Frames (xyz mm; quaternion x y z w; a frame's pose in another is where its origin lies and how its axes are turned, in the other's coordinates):
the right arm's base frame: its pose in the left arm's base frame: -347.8 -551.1 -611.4 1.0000 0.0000 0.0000 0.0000
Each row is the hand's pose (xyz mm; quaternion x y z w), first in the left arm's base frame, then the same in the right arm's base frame.
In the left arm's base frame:
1: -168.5 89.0 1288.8 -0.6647 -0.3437 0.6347 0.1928
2: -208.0 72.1 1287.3 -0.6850 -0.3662 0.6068 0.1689
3: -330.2 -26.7 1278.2 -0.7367 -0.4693 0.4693 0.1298
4: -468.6 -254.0 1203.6 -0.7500 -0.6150 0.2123 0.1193
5: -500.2 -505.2 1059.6 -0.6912 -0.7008 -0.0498 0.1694
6: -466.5 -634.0 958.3 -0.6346 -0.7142 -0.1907 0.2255
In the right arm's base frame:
1: 179.3 -640.1 -1900.2 0.1928 -0.6347 -0.3437 0.6647
2: 139.8 -623.2 -1898.7 0.1689 -0.6068 -0.3662 0.6850
3: 17.6 -524.4 -1889.6 0.1298 -0.4693 -0.4693 0.7367
4: -120.8 -297.1 -1815.0 0.1193 -0.2123 -0.6150 0.7500
5: -152.4 -45.9 -1671.0 0.1694 0.0498 -0.7008 0.6912
6: -118.7 82.9 -1569.7 0.2255 0.1907 -0.7142 0.6346

